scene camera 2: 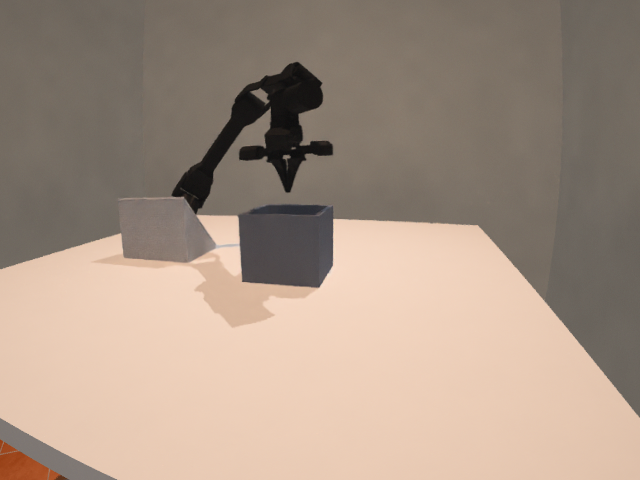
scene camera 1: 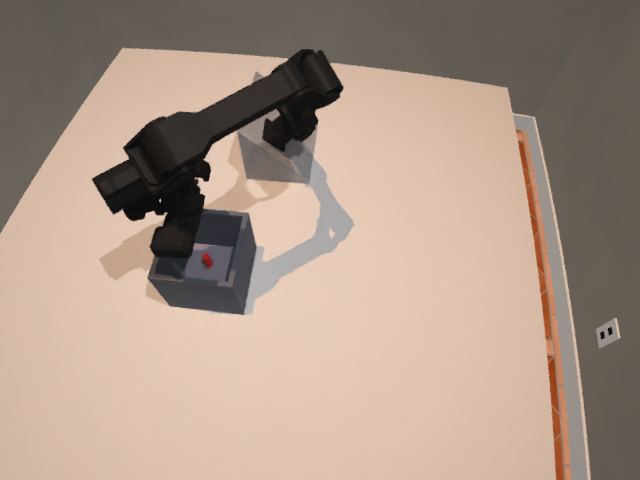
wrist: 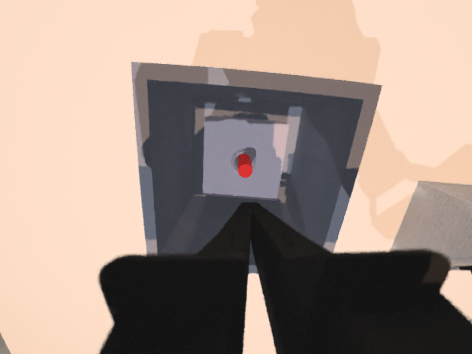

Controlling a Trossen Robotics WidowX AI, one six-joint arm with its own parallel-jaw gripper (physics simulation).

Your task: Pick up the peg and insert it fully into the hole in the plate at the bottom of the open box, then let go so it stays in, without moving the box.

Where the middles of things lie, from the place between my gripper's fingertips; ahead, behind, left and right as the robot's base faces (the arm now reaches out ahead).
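As for the dark blue-grey box (scene camera 2: 292, 245), my gripper is now 100 mm above it. There is also the pale plate (scene camera 1: 221, 256), and that is 140 mm below my hand.
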